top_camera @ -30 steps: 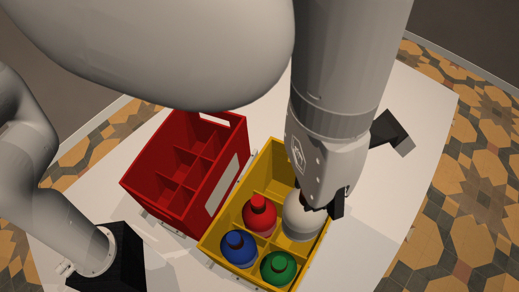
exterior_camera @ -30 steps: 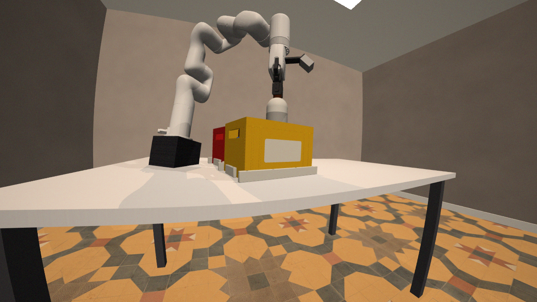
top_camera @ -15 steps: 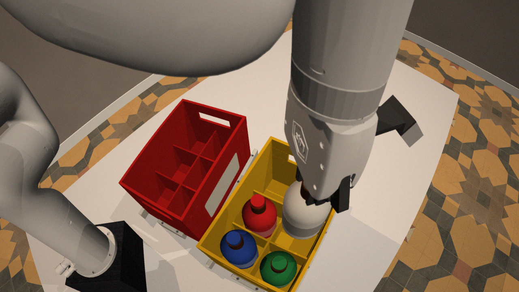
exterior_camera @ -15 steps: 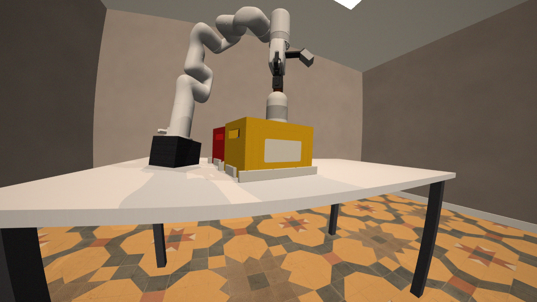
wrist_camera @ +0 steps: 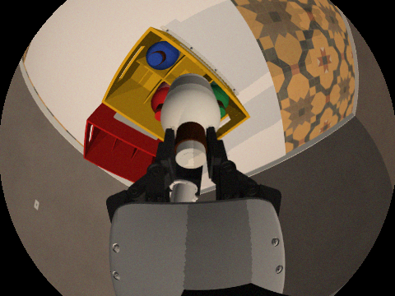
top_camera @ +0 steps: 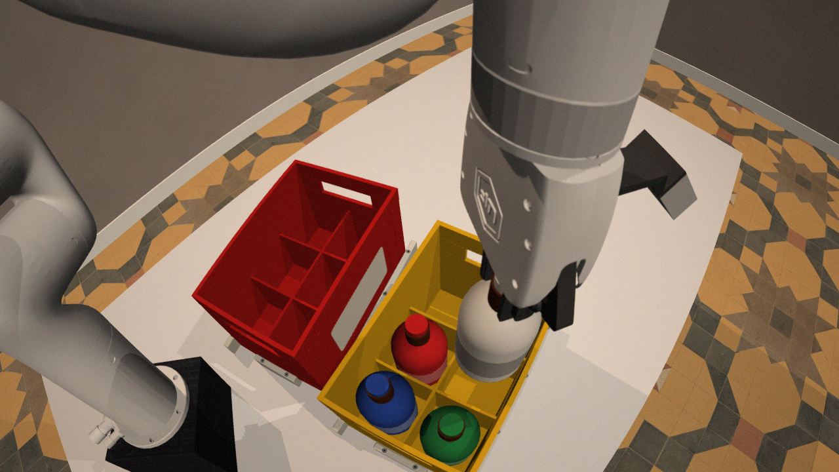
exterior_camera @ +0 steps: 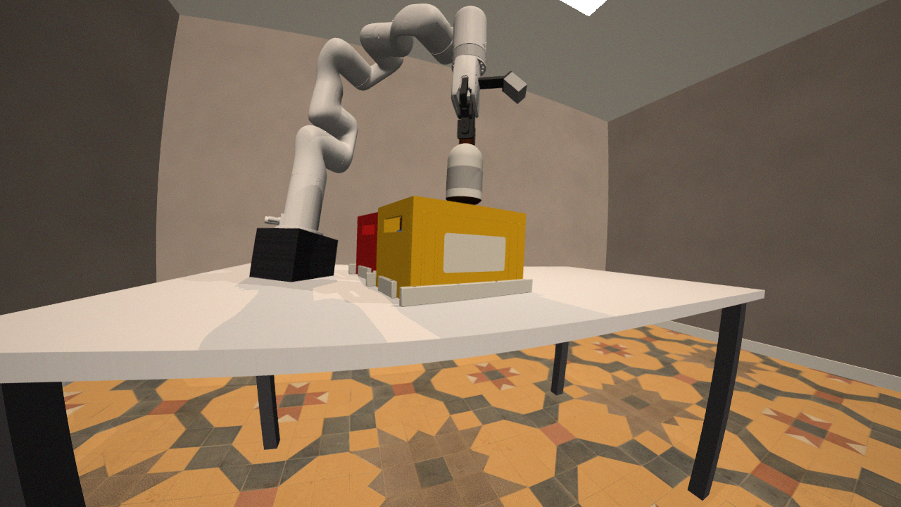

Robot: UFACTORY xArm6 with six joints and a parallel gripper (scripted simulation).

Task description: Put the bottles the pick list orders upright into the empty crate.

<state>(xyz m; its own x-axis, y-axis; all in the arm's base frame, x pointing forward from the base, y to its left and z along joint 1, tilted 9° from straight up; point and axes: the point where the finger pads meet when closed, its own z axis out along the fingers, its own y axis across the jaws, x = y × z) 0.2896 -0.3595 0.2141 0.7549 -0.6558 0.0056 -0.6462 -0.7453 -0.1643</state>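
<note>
My gripper is now 7 cm above the white bottle. Also, from my hand: yellow crate 4 cm to the left, 25 cm below; green bottle 9 cm behind, 1 cm to the right, 25 cm below; red bottle 1 cm behind, 9 cm to the left, 25 cm below.
</note>
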